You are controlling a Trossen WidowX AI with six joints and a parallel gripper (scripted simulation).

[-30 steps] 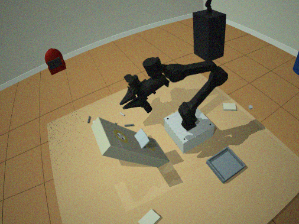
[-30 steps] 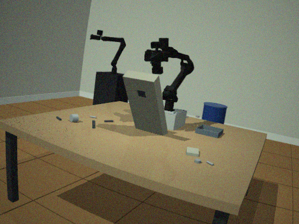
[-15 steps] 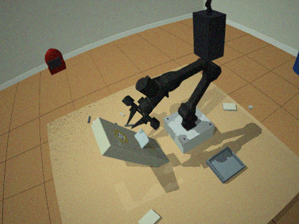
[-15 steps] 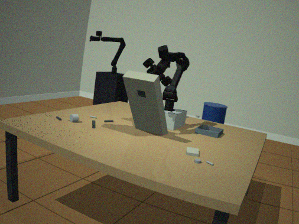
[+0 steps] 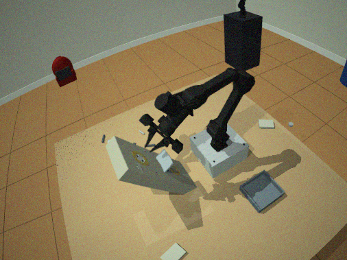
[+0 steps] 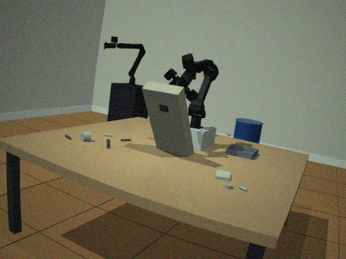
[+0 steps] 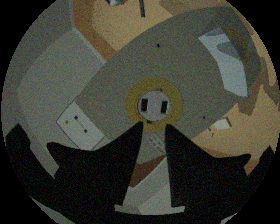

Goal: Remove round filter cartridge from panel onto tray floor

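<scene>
The round filter cartridge is 50 mm ahead of my gripper tip and 40 mm below it. The rest, counted from my gripper tip: tray (380 mm behind, 290 mm to the left, 280 mm below); then grey service panel (10 mm ahead, 110 mm below).
</scene>
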